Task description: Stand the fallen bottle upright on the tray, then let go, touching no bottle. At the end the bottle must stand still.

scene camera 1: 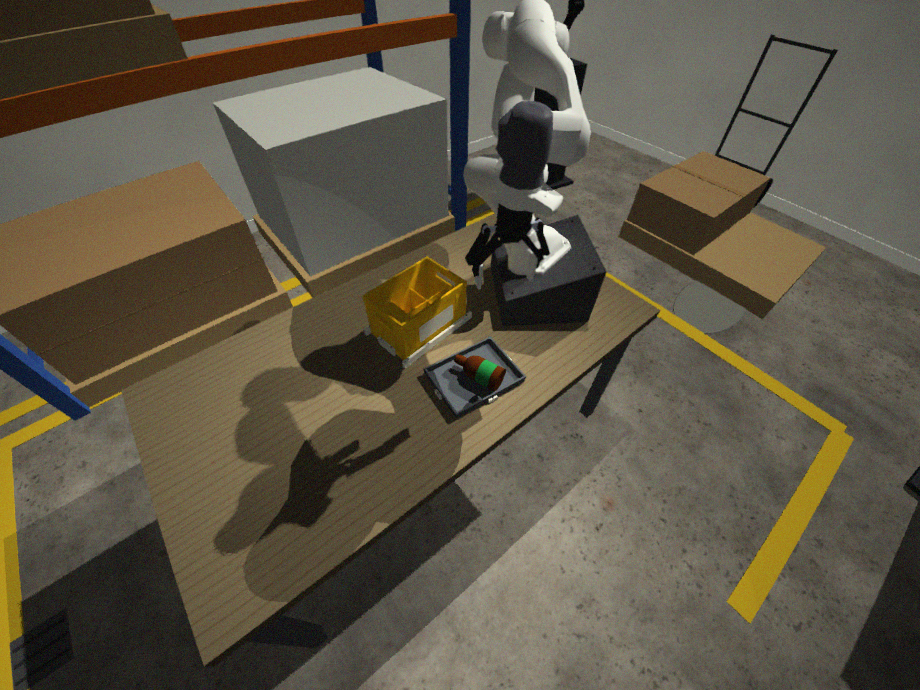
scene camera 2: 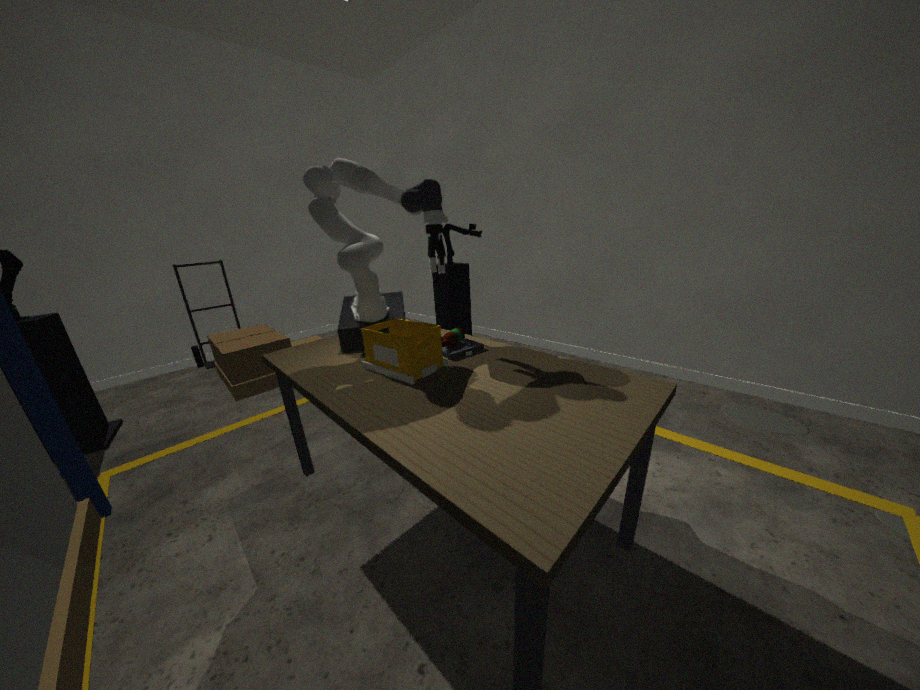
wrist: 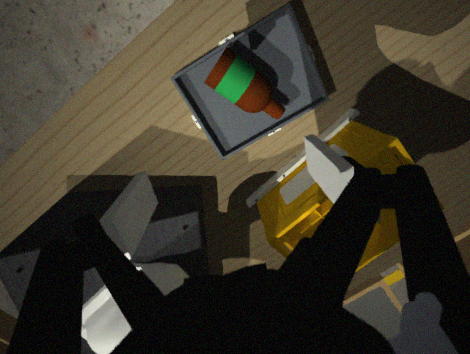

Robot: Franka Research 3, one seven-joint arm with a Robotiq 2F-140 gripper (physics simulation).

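Note:
A brown-red bottle [scene camera 1: 483,372] [scene camera 2: 450,338] [wrist: 237,84] with a green band lies on its side inside the grey tray [scene camera 1: 448,387] [scene camera 2: 465,352] [wrist: 226,131]. Its neck points toward the yellow crate's side of the tray. In scene camera 2 the crate partly hides the bottle and tray. My gripper [scene camera 1: 509,273] [scene camera 2: 438,267] [wrist: 227,171] is open and empty, pointing down. It hangs well above the table, apart from the bottle. In the wrist view the bottle and tray lie beyond the fingertips, toward the upper part of the picture.
A yellow crate [scene camera 1: 387,327] [scene camera 2: 425,352] [wrist: 369,141] stands close beside the tray. The black base block [scene camera 1: 551,303] of the arm stands at the table's end, on the tray's other side. The tray lies near a long edge of the wooden table [scene camera 1: 200,415] [scene camera 2: 505,467].

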